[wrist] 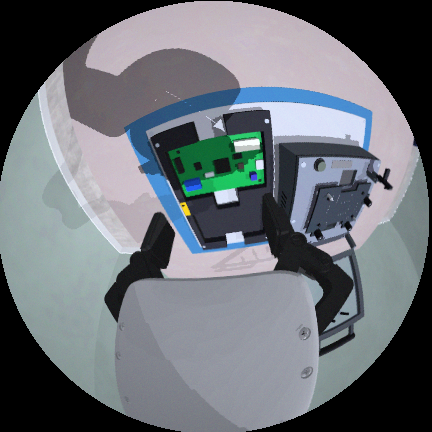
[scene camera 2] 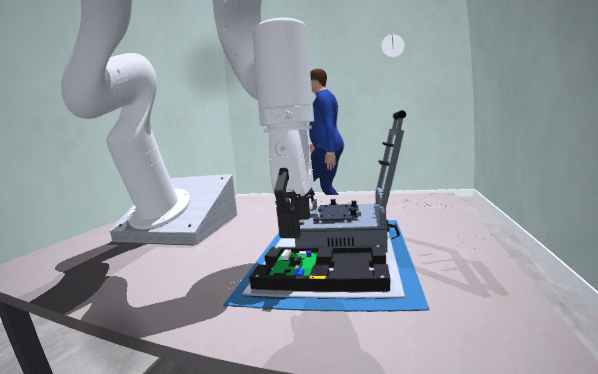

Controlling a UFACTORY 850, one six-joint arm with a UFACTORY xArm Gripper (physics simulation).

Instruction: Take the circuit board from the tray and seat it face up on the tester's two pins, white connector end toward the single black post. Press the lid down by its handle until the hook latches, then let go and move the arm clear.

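The green circuit board [scene camera 2: 295, 264] [wrist: 215, 166] lies face up in one half of the black tray [scene camera 2: 320, 284] [wrist: 227, 222], its white connector near the tester side. The grey tester [scene camera 2: 341, 236] [wrist: 310, 172] stands beside the tray; a dark plate with black posts is on its top. Its lid [scene camera 2: 390, 165] [wrist: 357, 280] stands raised, with the black handle bar [scene camera 2: 399, 115] [wrist: 337, 345] at its free end. The hook [wrist: 385, 178] is at the tester's opposite edge. My gripper [scene camera 2: 295, 222] [wrist: 212, 214] is open and empty, fingers pointing down, above the board and tray area.
Tray and tester stand on a white sheet [scene camera 2: 395, 280] [wrist: 320, 120] over a blue mat [scene camera 2: 412, 295] [wrist: 280, 94]. The raised lid rises at the right in the scene view. The arm's base block [scene camera 2: 215, 210] stands at the left of the table. A person [scene camera 2: 326, 122] is behind the table.
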